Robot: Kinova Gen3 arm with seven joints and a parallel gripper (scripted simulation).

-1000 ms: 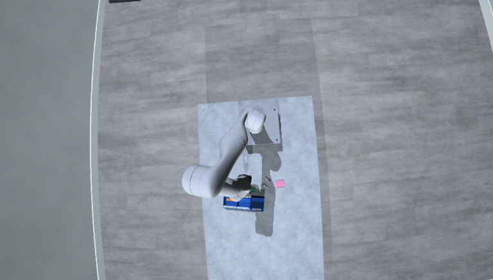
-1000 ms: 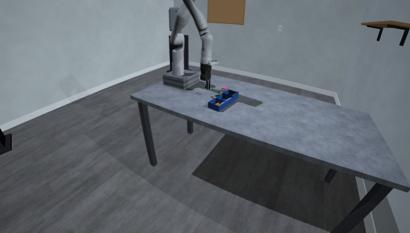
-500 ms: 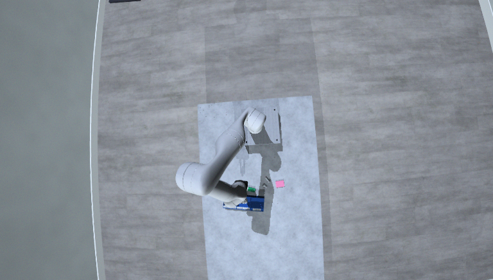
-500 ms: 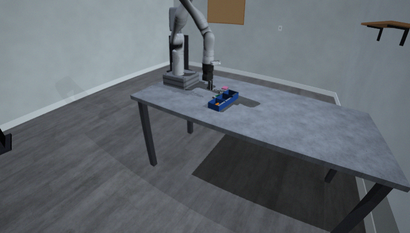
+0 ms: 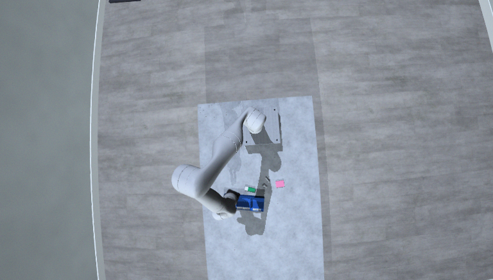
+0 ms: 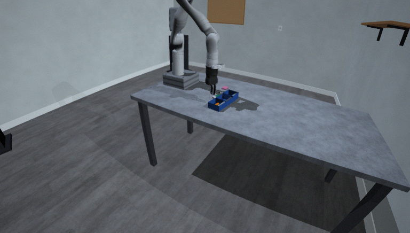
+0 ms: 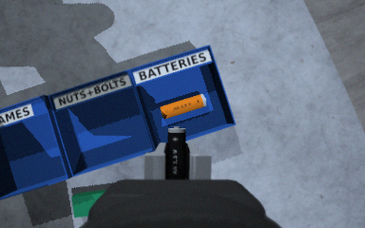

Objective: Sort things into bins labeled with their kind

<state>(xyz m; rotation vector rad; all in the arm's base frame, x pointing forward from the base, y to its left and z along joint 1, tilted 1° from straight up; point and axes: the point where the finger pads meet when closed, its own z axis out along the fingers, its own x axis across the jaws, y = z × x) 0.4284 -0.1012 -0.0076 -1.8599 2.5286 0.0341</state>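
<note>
Now: hand 80 mm above the orange battery, 40 mm short of it and 20 mm to the left of it. Round my hand: grey block 190 mm to the left, 80 mm below, 60 mm behind; then black battery 10 mm below; then grey rod 210 mm to the left, 100 mm behind, 80 mm below.
</note>
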